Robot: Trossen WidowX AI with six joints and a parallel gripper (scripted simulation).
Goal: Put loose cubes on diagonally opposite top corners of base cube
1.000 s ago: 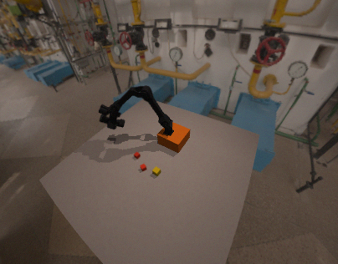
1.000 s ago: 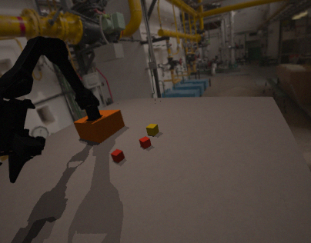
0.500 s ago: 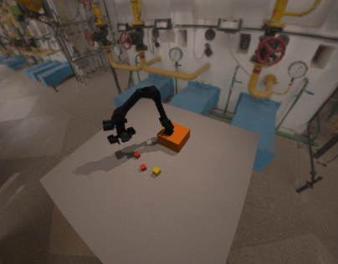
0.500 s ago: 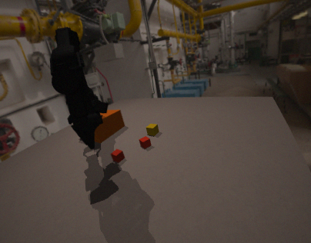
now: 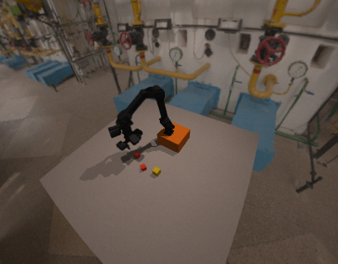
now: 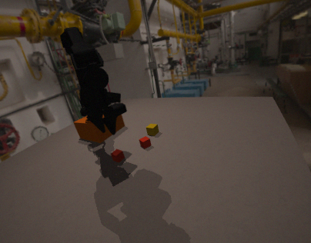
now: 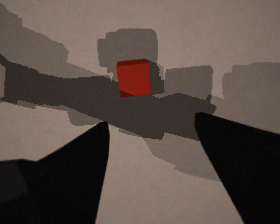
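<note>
Now: the yellow base cube 50 mm ahead of my gripper tip, 210 mm to the left of it and 100 mm below it.
</note>
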